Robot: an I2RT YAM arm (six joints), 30 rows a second.
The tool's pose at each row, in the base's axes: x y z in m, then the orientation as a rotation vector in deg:
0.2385, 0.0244, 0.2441, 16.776, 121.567, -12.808
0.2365, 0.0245, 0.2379, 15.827, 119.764, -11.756
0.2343, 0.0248, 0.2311, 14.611, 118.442, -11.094
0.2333, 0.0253, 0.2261, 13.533, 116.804, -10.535
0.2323, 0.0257, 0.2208, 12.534, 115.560, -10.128
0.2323, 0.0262, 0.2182, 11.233, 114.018, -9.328
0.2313, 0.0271, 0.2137, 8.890, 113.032, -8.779
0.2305, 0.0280, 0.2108, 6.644, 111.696, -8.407
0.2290, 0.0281, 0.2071, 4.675, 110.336, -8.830
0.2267, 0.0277, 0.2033, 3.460, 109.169, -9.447
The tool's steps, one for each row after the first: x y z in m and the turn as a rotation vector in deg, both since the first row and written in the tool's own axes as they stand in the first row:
0.0063, -0.0002, 0.0017, -1.153, -1.879, 0.038
0.0132, -0.0003, 0.0035, -2.135, -3.334, -0.349
0.0180, 0.0001, 0.0052, -2.998, -5.079, -0.635
0.0231, 0.0005, 0.0071, -3.719, -6.427, -0.993
0.0253, 0.0011, 0.0084, -4.861, -8.085, -1.371
0.0298, 0.0018, 0.0097, -6.243, -9.333, -2.702
0.0327, 0.0026, 0.0104, -7.469, -10.901, -3.997
0.0367, 0.0024, 0.0111, -7.992, -12.486, -5.426
0.0410, 0.0015, 0.0114, -8.055, -13.799, -6.416

